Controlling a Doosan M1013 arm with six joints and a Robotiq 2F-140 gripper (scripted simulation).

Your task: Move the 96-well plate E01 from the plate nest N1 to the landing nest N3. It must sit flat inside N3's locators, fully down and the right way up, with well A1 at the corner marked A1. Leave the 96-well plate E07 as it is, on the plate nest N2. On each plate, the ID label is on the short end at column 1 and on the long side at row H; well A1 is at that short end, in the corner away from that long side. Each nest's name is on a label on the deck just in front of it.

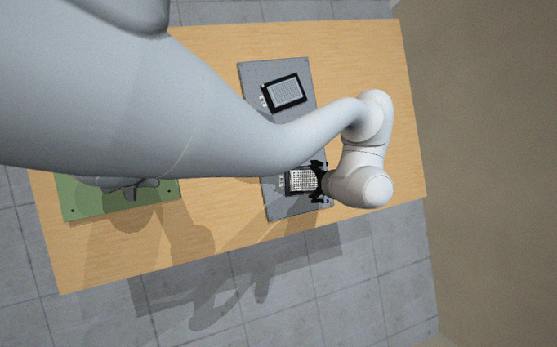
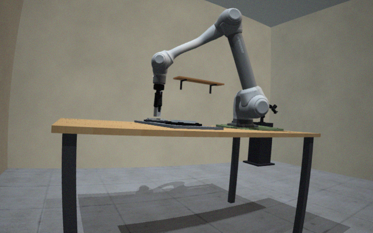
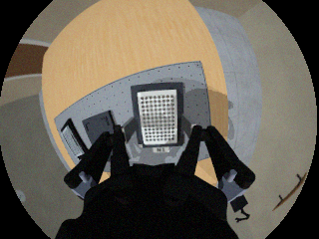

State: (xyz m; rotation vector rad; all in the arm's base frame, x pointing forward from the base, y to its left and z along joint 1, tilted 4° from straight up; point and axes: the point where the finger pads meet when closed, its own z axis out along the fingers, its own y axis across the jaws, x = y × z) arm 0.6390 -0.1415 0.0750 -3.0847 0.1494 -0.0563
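Right now the 96-well plate is 4 cm below my hand. Also, from my hand: label: 10 cm behind, 6 cm below, 1 cm to the left; nest: 18 cm to the left, 6 cm below, 4 cm behind.
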